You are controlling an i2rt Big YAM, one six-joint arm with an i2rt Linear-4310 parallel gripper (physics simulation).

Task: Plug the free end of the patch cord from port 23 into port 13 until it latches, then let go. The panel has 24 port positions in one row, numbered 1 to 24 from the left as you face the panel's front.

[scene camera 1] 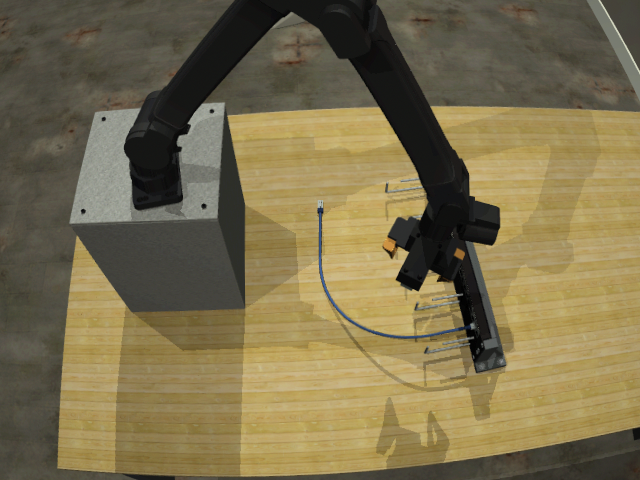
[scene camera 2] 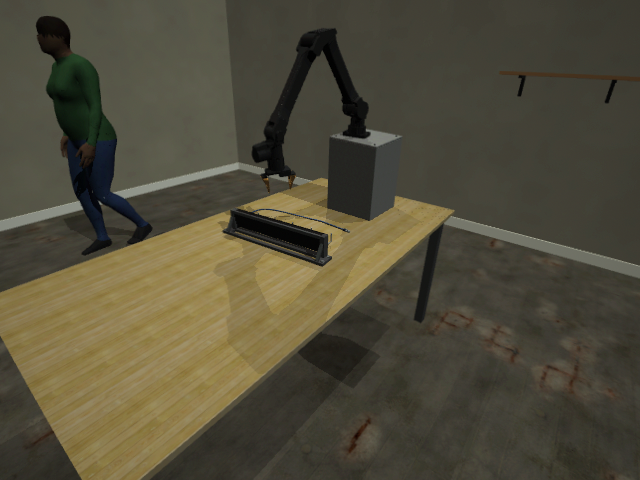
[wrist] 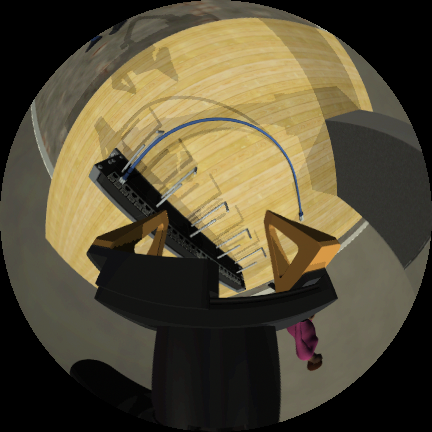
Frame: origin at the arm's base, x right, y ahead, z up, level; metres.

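Seen in the pictures: gripper, fingertip midpoint: [scene camera 2: 279,190] [wrist: 215,215]; arm's base, link origin: [scene camera 1: 156,178] [scene camera 2: 356,135].
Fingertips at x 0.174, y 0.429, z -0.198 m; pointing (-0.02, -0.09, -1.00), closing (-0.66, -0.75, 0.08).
Offsets run from my fingertips to a thing's top centre. "spot": to the spot under its first point.
The black patch panel {dz -0.080, dx -0.077, dy +0.111 m} [scene camera 1: 483,299] [scene camera 2: 279,233] [wrist: 112,186] stands on the table. The blue patch cord [scene camera 1: 330,302] [scene camera 2: 310,218] [wrist: 220,119] runs from a port near one panel end in a wide arc. Its free plug {spot: dz -0.170, dx -0.279, dy -0.121 m} [scene camera 1: 320,205] [scene camera 2: 347,230] [wrist: 301,216] is clear of the panel, on the side towards the grey block. My gripper [scene camera 1: 419,263] [scene camera 2: 279,190] [wrist: 215,215] is open and empty, above the panel's cord side and apart from the free plug. Port 13 cannot be made out; the arm and gripper hide part of the panel in scene camera 1.
Metal cable guides {spot: dz -0.163, dx +0.025, dy +0.070 m} [scene camera 1: 439,303] [wrist: 180,186] stick out from the panel's cord side, near the cord. The grey block [scene camera 1: 180,263] [scene camera 2: 351,173] [wrist: 380,170] carries the arm's base. A person in green [scene camera 2: 77,103] stands beyond the table; a person in magenta [wrist: 304,340] shows in the wrist view.
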